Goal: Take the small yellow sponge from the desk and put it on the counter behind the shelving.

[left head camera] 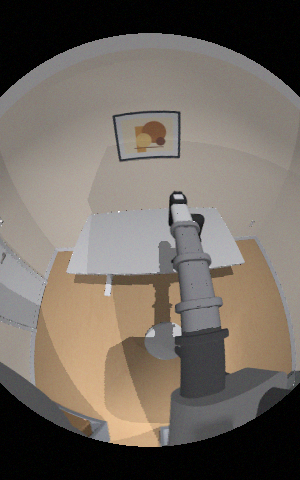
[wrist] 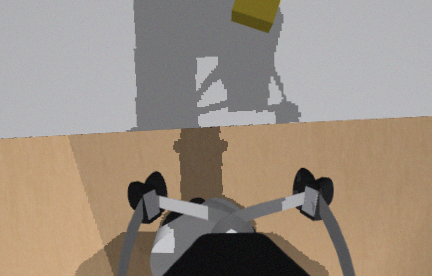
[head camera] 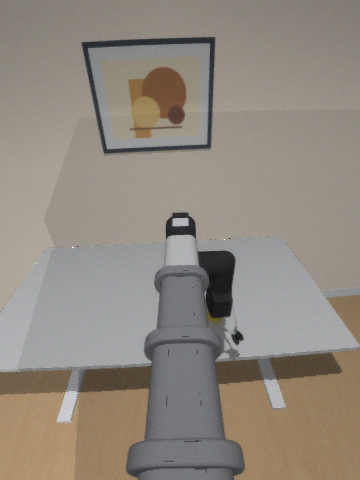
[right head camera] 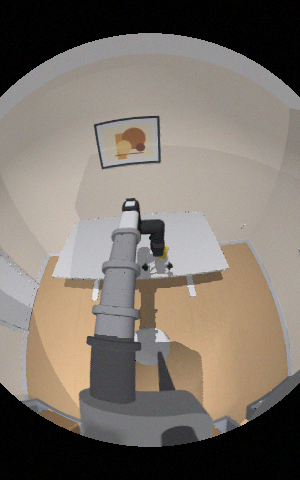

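Pixels of known places: gripper, between the fingertips: (wrist: 229, 186) (right head camera: 157, 268); robot's base, origin of its link: (left head camera: 164, 339) (right head camera: 149, 344).
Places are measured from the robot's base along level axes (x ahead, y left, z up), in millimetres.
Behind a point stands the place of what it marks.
Observation:
The small yellow sponge (head camera: 214, 317) (right head camera: 165, 252) @(z 737, x 693, y -161 mm) (wrist: 256, 14) @(z 737, x 675, y -130 mm) lies on the light grey desk (head camera: 100, 300) @(z 692, x 805, y 396 mm) (left head camera: 115, 245) @(z 692, x 759, y 423 mm) (right head camera: 190, 240) @(z 692, x 847, y -403 mm) (wrist: 65, 65) @(z 692, x 621, y 182 mm). The arm and wrist partly hide it in the head and right head views, and the top edge of the wrist view cuts it off. My gripper (right head camera: 157, 266) @(z 891, x 465, y -87 mm) (wrist: 229, 186) @(z 891, x 465, y -87 mm) is open, pointing down, with nothing between its fingertips. It hangs above the desk's front edge region, on the near side of the sponge and apart from it. In the head view one fingertip shows and the arm hides the other. The counter and the shelving do not show.
A framed picture (head camera: 160, 95) @(z 1492, x 1295, y 78 mm) (left head camera: 148, 135) @(z 1462, x 1293, y 104 mm) (right head camera: 129, 141) @(z 1467, x 1294, y 94 mm) hangs on the wall behind the desk. The telescoping arm (head camera: 185, 390) @(z 1308, x 182, y -2 mm) (left head camera: 197, 285) @(z 1308, x 173, y 3 mm) (right head camera: 118, 285) @(z 1308, x 188, y -7 mm) reaches out over the desk. The desk has light legs (head camera: 271, 385) on a wood floor. A white cabinet-like surface (left head camera: 15, 290) @(z 506, x 174, y 1856 mm) stands at the far left.

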